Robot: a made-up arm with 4 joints.
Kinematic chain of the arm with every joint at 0, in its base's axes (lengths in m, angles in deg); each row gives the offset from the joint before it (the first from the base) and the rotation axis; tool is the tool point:
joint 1: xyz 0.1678 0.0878 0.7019 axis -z
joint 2: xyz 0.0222 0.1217 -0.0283 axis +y
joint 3: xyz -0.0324 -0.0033 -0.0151 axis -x
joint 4: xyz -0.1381 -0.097 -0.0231 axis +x
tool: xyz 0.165 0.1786 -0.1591
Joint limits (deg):
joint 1: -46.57..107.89
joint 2: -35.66..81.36
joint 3: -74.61..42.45
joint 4: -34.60..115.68
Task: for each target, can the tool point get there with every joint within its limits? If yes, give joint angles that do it. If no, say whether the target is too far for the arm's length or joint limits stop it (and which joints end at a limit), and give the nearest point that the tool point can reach.
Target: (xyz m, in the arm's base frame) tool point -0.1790 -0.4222 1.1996
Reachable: no: too far | nearest point 0.1638 -0.0741 0.7965 | short by 0.633 m
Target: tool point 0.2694 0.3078 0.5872
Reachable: yes | joints 24.11 9.08 21.70 41.90
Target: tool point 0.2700 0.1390 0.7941
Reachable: yes | joints 26.36 23.60 -58.89 72.04
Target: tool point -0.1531 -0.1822 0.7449
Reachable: no: joint limits stop it (at a limit: joint 1, joint 2, joint 4) | nearest point -0.0548 -0.0395 0.6385 | short by 0.203 m
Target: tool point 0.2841 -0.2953 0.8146
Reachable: no: joint limits stop it (at a limit: joint 1, joint 4) | nearest point 0.2814 -0.1484 0.7507 | short by 0.160 m
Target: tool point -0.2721 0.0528 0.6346
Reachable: no: joint limits stop it (at a limit: joint 1, joint 2, joint 4) | nearest point -0.1567 0.0922 0.6424 | short by 0.122 m
